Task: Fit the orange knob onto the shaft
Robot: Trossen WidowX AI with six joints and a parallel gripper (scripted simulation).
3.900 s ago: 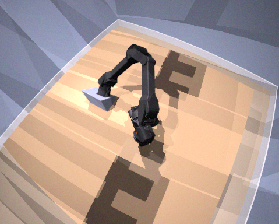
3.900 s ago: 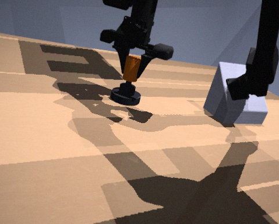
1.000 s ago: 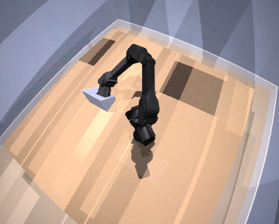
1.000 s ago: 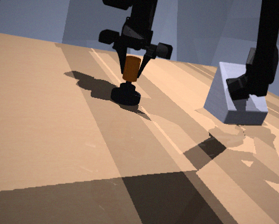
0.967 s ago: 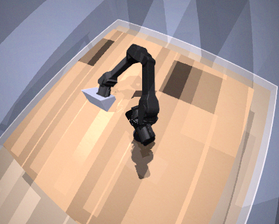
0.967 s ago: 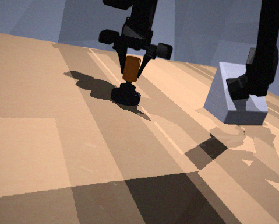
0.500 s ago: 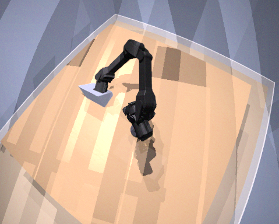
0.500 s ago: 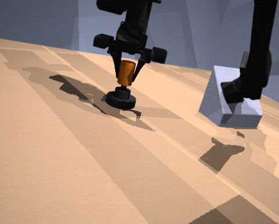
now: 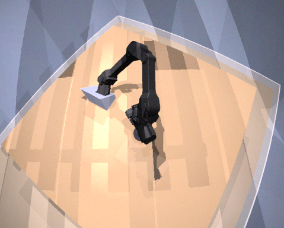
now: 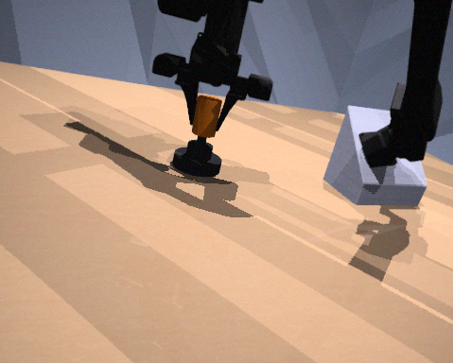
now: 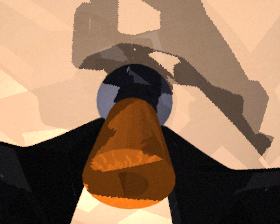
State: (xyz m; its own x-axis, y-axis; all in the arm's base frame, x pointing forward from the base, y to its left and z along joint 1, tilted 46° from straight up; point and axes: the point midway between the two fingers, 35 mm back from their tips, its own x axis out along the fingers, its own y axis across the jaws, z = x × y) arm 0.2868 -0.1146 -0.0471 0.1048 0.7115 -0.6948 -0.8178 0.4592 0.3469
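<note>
Now: the orange knob 2 cm above my gripper tip. Round my gripper tip: dark pedestal 4 cm below.
</note>
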